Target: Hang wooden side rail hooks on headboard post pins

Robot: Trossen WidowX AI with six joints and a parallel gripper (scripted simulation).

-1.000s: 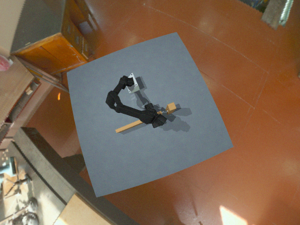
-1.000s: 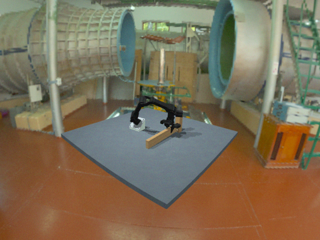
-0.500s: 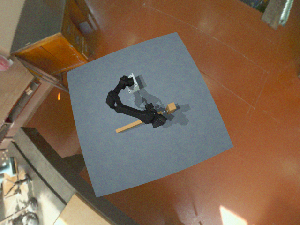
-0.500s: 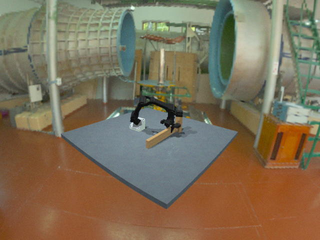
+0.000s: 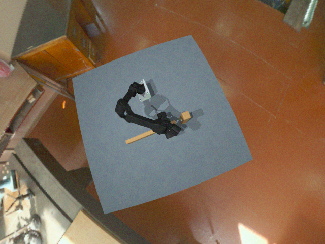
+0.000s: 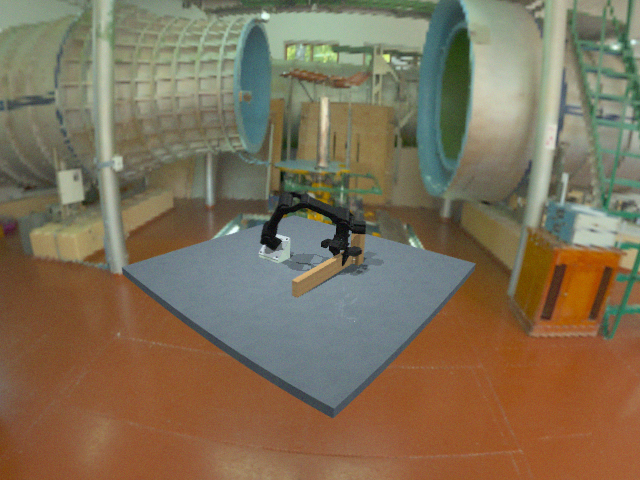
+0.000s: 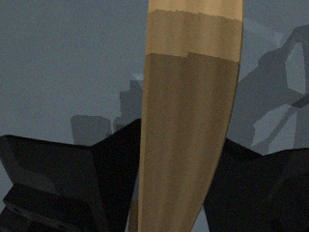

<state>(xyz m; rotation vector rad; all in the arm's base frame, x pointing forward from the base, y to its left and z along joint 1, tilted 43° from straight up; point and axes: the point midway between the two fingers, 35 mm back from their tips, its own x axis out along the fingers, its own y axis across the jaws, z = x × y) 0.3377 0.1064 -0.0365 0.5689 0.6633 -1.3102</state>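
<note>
Right now the wooden headboard post is 140 mm to the left of my gripper tip, 40 mm above it and 20 mm behind it.
</note>
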